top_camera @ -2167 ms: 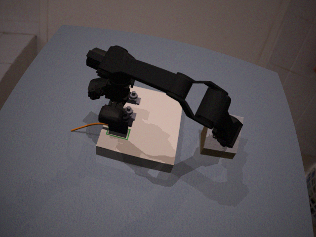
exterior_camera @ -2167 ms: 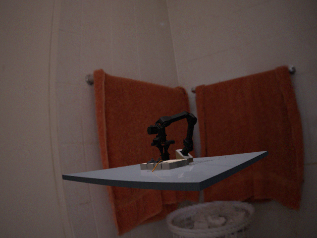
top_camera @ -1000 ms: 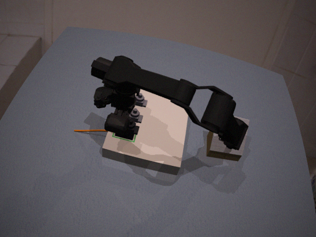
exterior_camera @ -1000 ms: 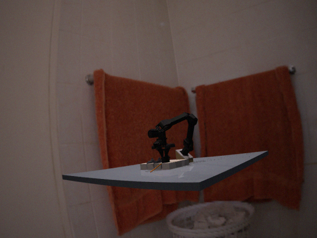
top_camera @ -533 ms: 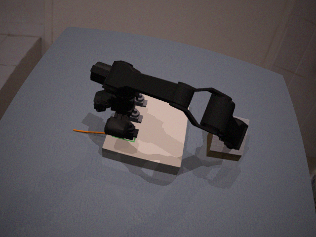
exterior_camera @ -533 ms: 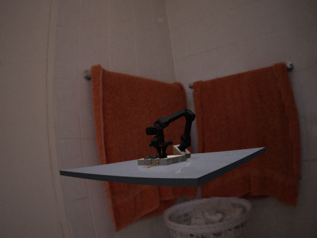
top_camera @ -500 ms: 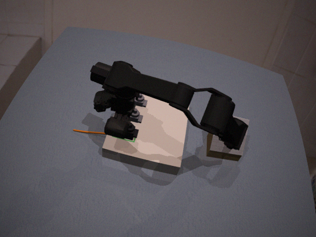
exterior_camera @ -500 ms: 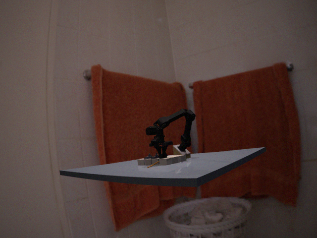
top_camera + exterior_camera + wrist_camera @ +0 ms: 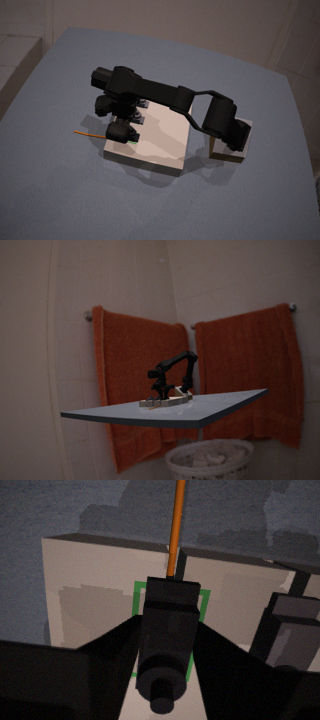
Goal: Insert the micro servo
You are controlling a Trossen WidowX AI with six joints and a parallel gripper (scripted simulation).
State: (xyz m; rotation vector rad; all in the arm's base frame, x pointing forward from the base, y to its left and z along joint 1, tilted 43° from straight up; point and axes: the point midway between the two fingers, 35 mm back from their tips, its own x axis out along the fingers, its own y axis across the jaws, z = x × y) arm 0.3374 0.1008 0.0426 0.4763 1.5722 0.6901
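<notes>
Right now the beige deck is 120 mm behind my gripper tip, 90 mm to the right of it and 30 mm below it.
</notes>
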